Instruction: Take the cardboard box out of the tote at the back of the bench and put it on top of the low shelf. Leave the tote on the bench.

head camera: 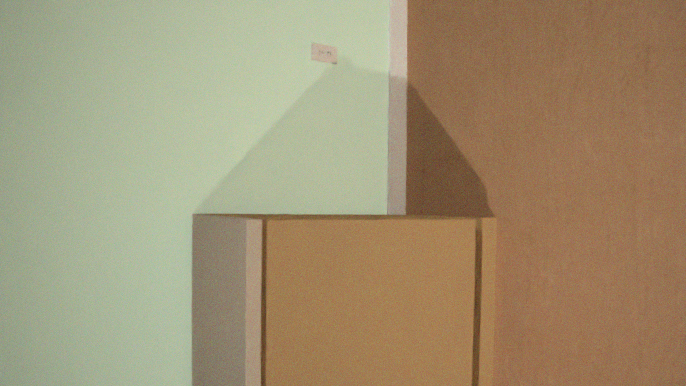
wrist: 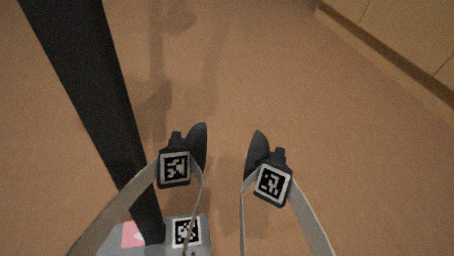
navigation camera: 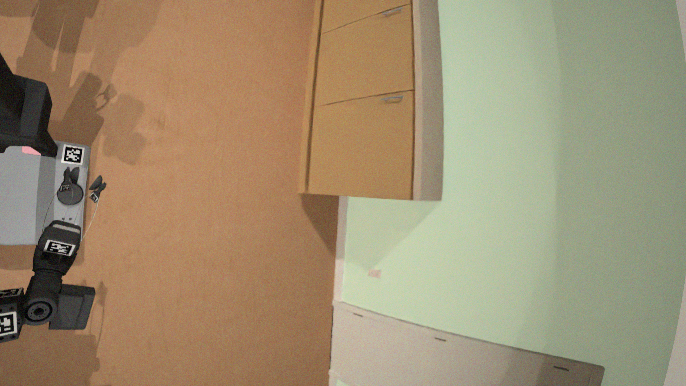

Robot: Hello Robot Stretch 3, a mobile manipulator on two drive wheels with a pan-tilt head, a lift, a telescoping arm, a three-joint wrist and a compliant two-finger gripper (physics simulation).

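Wrist view: my gripper in sight. Tan cabinet seen as well.
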